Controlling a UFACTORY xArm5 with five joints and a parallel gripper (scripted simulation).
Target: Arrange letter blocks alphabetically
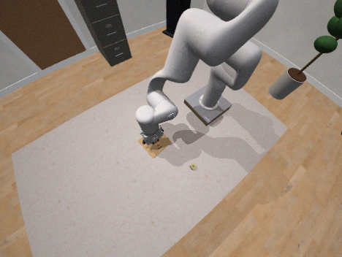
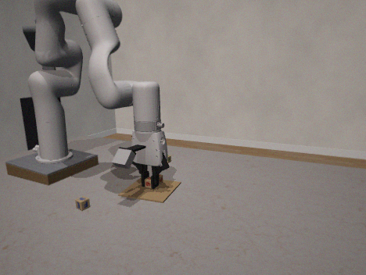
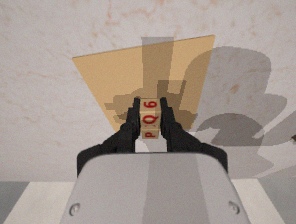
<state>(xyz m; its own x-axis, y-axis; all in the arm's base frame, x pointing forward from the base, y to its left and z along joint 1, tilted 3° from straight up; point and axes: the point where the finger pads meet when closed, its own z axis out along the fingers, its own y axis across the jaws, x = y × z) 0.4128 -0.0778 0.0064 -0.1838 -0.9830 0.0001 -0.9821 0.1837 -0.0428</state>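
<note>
My hand is 30 mm above the tan mat. Also, from my hand: blue-lettered block: 130 mm behind, 150 mm to the right, 20 mm below.
</note>
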